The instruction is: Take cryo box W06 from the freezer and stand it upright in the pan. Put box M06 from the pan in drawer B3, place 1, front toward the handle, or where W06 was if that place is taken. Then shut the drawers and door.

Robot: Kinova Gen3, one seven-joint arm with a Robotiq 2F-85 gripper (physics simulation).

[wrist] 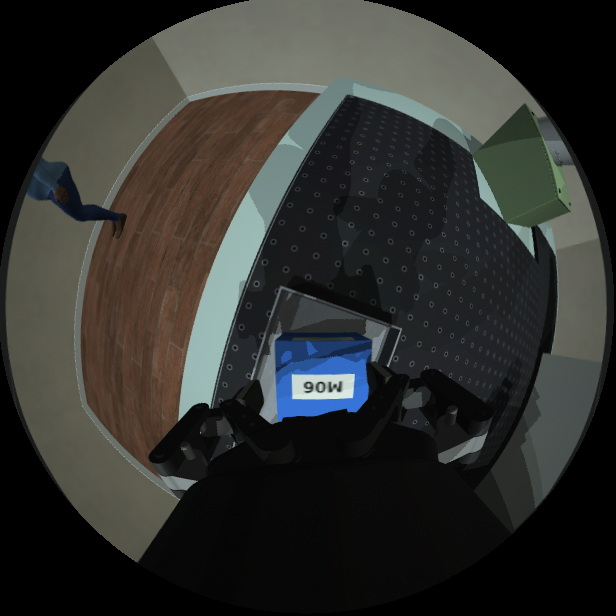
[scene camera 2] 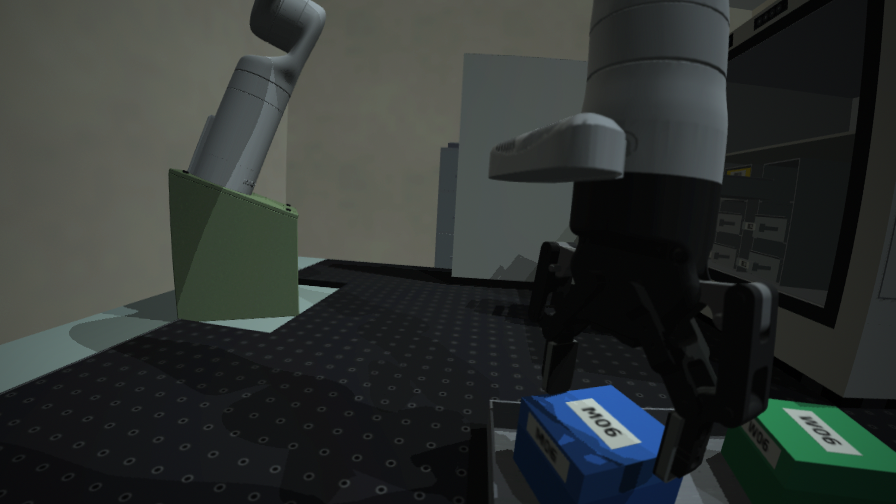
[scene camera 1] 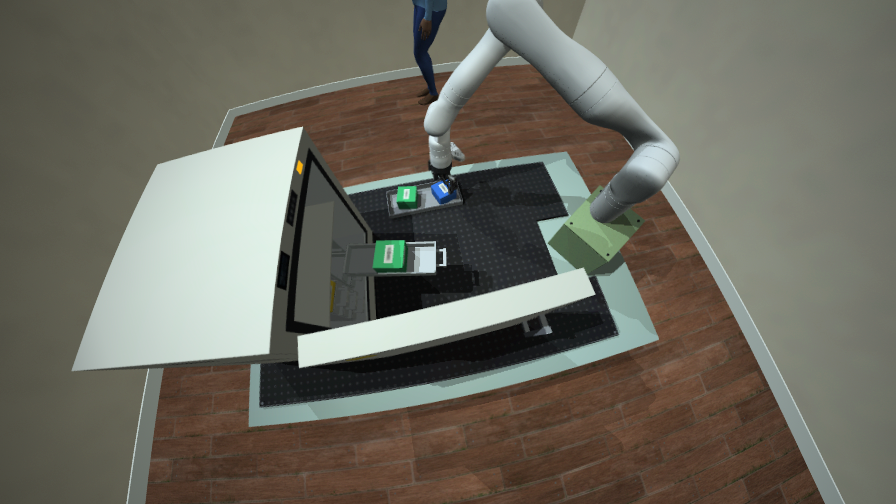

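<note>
Blue box M06 sits in the shallow pan at its right end, label up. Green box W06 stands beside it at the pan's left end. My gripper points straight down over M06, fingers open, one on each side of the box and low along its sides. It also shows in scene camera 2, straddling M06. A freezer drawer is pulled out, with another green box in it and an empty place at the handle end.
The freezer stands at the left with its door swung wide open across the mat. The green arm base is at the right. A person stands beyond the table.
</note>
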